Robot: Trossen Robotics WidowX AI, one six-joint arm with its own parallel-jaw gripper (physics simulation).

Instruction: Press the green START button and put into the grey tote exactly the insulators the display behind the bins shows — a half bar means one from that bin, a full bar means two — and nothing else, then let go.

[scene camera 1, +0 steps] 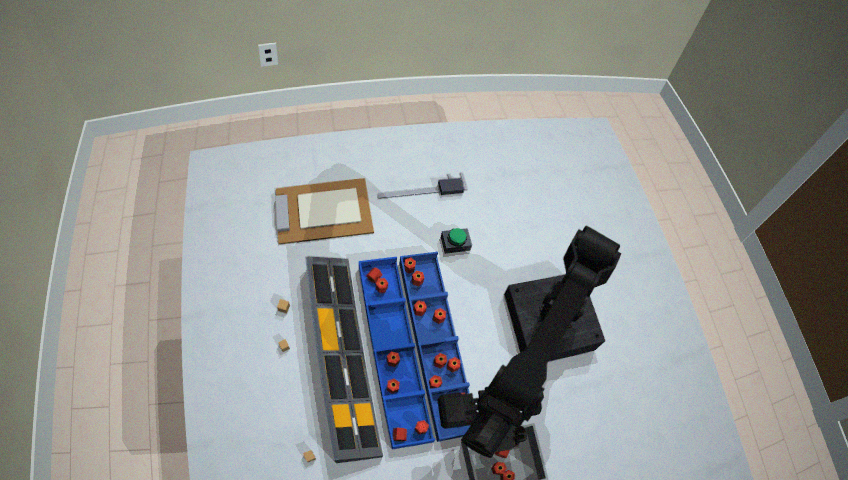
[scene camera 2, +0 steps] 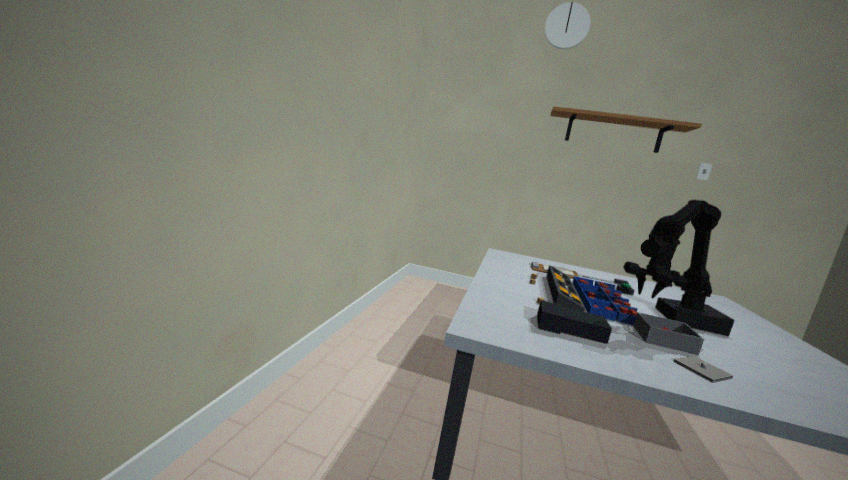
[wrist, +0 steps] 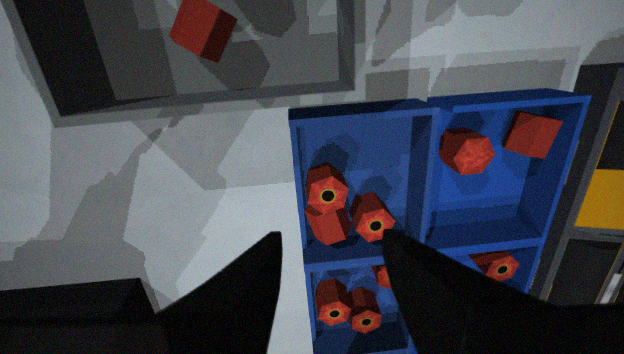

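Note:
The green START button (scene camera 1: 457, 236) stands beyond the blue bins (scene camera 1: 389, 325) (wrist: 420, 150). The display (scene camera 1: 352, 330) (wrist: 585, 265) shows one full yellow bar in its second section, at left, and two half bars in its fourth section. The grey tote (scene camera 1: 535, 452) (scene camera 2: 678, 342) (wrist: 175, 102) holds red insulators, one of them (wrist: 202, 30) lying on its side. My gripper (scene camera 2: 648, 295) (wrist: 332, 241) is partly open and empty, above the end bin beside the tote. That bin holds two upright insulators (wrist: 327, 192) (wrist: 374, 222) and a third (wrist: 327, 225) partly hidden. The arm covers much of it in scene camera 1.
A clipboard (scene camera 1: 328, 208) and a dark tool with a long bar (scene camera 1: 451, 186) lie past the bins. Small wooden blocks (scene camera 1: 283, 305) (scene camera 1: 308, 456) lie behind the display. A black box (scene camera 2: 574, 321) stands at the display's near end, and a flat plate (scene camera 2: 696, 365) lies near the tote.

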